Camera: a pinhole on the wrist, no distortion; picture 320 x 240 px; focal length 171.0 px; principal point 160.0 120.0 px. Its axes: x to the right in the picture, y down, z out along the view. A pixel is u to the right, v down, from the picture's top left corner.
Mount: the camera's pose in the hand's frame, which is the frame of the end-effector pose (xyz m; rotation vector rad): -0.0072 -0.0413 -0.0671 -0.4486 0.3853 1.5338
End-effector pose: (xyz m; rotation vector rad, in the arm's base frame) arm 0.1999 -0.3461 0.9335 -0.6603 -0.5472 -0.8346
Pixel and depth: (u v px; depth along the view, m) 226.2 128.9 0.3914
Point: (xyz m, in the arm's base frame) 0.3741 -0.0447 0.9456
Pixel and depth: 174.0 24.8 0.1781
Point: 0.2833 -0.2972 1.0265
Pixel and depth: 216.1 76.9 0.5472
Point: 0.5216 0.0235 1.0997
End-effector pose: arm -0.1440 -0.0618 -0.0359 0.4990 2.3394 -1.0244
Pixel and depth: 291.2 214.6 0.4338
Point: 0.3456 0.1074 -0.2100
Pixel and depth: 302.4 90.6 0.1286
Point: -0.0946 0.0219 -0.1018
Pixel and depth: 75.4 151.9 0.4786
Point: 0.0947 -0.4273 -0.2264
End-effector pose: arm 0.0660 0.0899 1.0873 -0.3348 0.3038 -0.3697
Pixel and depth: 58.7 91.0 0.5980
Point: 0.3329 0.1908 1.6561
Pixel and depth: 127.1 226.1 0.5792
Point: -0.0705 0.5023 1.5472
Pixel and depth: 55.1 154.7 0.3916
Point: 0.0935 0.1881 1.4800
